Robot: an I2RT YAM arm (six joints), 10 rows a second.
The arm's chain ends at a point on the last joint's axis. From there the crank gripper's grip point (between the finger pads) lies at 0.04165 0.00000 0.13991 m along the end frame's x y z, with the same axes.
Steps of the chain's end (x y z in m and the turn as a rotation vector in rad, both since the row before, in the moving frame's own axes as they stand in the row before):
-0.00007, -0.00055, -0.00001, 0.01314, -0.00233, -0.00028
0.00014, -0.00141, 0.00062, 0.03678, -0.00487, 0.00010
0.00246, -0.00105, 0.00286, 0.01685, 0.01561, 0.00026
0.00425, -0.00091, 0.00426, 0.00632, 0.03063, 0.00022
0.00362, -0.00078, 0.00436, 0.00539, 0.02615, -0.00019
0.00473, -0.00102, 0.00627, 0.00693, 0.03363, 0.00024
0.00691, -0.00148, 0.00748, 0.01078, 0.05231, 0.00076
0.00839, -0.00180, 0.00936, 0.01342, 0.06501, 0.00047
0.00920, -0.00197, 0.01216, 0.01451, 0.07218, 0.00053
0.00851, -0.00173, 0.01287, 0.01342, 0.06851, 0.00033
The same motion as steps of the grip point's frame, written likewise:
-0.00040, -0.00240, 0.00007, 0.01314, -0.00233, -0.00028
-0.00054, -0.00655, 0.00073, 0.03678, -0.00487, 0.00010
0.00464, -0.00339, 0.00217, 0.01685, 0.01561, 0.00026
0.00852, -0.00178, 0.00292, 0.00632, 0.03063, 0.00022
0.00726, -0.00154, 0.00322, 0.00539, 0.02615, -0.00019
0.00941, -0.00197, 0.00479, 0.00693, 0.03363, 0.00024
0.01417, -0.00294, 0.00510, 0.01078, 0.05231, 0.00076
0.01739, -0.00364, 0.00635, 0.01342, 0.06501, 0.00047
0.01918, -0.00395, 0.00878, 0.01451, 0.07218, 0.00053
0.01799, -0.00357, 0.00968, 0.01342, 0.06851, 0.00033

